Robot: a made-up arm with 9 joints. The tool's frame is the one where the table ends.
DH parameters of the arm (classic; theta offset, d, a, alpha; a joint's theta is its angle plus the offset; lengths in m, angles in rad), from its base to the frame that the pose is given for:
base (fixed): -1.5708 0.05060 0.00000 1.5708
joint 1: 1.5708 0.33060 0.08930 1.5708
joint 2: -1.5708 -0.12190 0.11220 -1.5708
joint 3: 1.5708 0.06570 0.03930 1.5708
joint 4: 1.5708 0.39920 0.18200 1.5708
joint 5: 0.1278 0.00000 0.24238 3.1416
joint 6: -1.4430 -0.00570 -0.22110 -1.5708
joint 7: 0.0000 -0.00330 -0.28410 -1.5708
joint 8: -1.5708 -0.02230 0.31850 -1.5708
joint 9: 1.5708 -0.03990 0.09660 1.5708
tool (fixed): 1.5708 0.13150 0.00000 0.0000
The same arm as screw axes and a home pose.
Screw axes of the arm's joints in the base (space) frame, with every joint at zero. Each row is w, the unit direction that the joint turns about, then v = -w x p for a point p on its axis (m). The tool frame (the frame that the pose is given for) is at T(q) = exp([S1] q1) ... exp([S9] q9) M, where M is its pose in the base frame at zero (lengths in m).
S1 = (-1, 0, 0, 0, -0.0506, 0)
S2 = (0, -1, 0, 0.1399, 0, 0.3306)
S3 = (0, 0, 1, 0.1219, 0.2184, 0)
S4 = (1, 0, 0, 0, 0.2056, -0.1612)
S5 = (0, 1, 0, -0.3876, 0, 0.1808)
S6 = (0, -1, 0, 0.628, 0, -0.2117)
S7 = (0, 0, 1, 0.1669, 0.0094, 0)
S8 = (0, 1, 0, -0.6247, 0, -0.2935)
S9 = (1, 0, 0, 0, 0.9432, -0.1446)
M: xyz -0.3334 0.048 1.0747 (m) rpy 0 0 0 (deg, as in URDF)

